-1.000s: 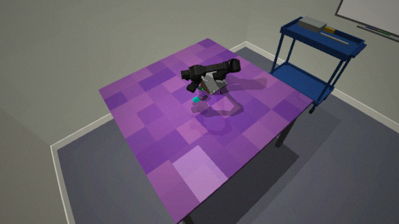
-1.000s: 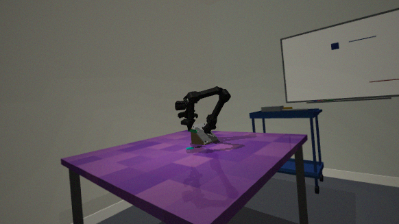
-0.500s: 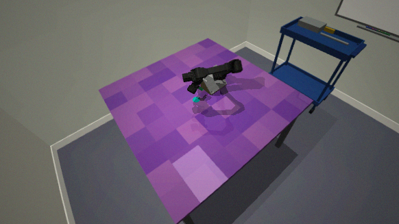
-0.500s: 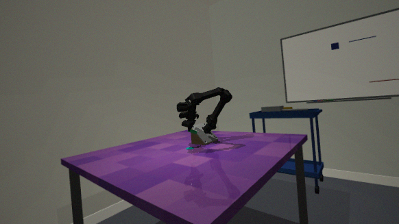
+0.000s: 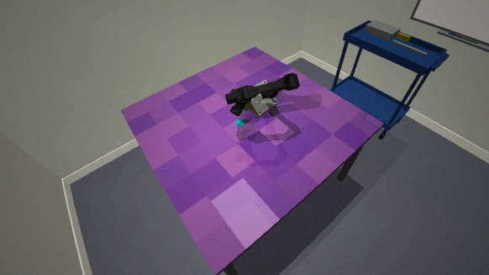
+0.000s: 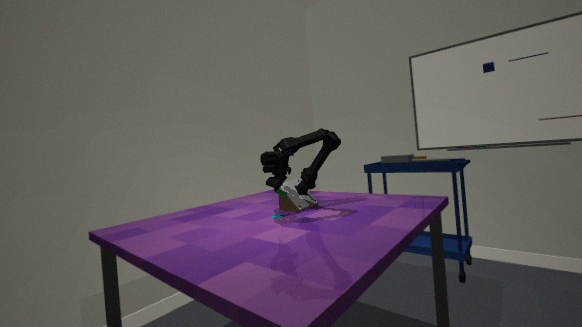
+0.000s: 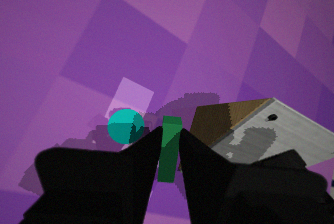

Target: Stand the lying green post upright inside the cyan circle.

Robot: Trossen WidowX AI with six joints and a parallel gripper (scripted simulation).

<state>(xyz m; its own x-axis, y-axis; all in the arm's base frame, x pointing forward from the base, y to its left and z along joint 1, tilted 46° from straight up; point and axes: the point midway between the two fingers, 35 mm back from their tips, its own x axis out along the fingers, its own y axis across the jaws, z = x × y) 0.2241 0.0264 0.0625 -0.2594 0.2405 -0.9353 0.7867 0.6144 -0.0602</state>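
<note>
Right now the cyan circle is 120 mm below my gripper tip, 30 mm ahead of it and 20 mm to the left of it. Also, from my gripper tip: green post 20 mm to the left, 10 mm below, 10 mm behind.
</note>
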